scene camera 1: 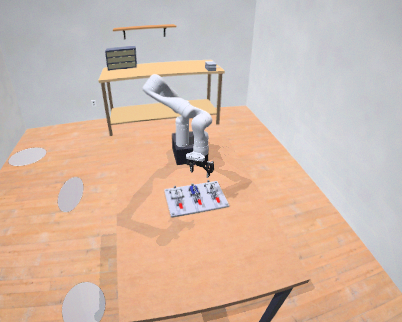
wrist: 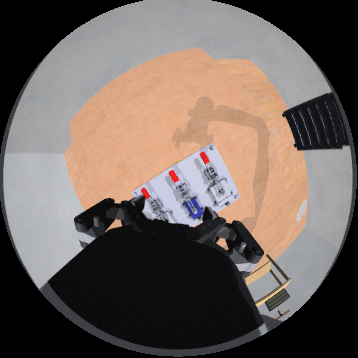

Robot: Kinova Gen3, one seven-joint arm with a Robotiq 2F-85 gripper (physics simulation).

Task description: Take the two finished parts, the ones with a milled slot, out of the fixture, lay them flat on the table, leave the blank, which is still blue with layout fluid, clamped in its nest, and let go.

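Frame: origin at the arm's base, x ahead, y left, z up, level; centimetres.
Where they show: gripper, fingertip midpoint: (scene camera 1: 199,174) (wrist: 173,207); arm's base at its link origin: (scene camera 1: 182,143).
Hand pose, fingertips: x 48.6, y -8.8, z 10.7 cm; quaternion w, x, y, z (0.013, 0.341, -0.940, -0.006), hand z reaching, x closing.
Things, the pixels of their top centre, and the offset from my fingertips. Level surfaces: height alone.
- fixture plate at its top centre: (wrist: 187,196) (scene camera 1: 195,197) dx -6.2, dy +0.6, dz -22.5 cm
- table at its surface level: dz -24.0 cm
- blue blank at its top centre: (wrist: 190,205) (scene camera 1: 195,188) dx -7.3, dy +0.8, dz -16.3 cm
The fixture plate (scene camera 1: 190,208) (wrist: 159,186) lies on the table (scene camera 1: 210,260) (wrist: 135,125) with three nests and red-handled clamps. The blue blank (scene camera 1: 194,190) (wrist: 192,207) sits in the middle nest. One silver-grey part (scene camera 1: 176,193) (wrist: 219,194) sits in the nest at the left in the scene view, right in the wrist view. The other silver-grey part (scene camera 1: 212,189) (wrist: 165,216) is in the opposite end nest, partly hidden by the gripper in the wrist view. The slots are too small to tell. My gripper (scene camera 1: 200,173) (wrist: 173,207) is open and empty, above the nest side of the plate.
The robot's black base (scene camera 1: 178,151) stands behind the fixture. The red handles (scene camera 1: 199,202) (wrist: 173,176) point away from the base. A workbench (scene camera 1: 160,69) with a drawer box (scene camera 1: 120,58) stands at the back wall. A black ribbed object (wrist: 317,122) shows at the wrist view's right.
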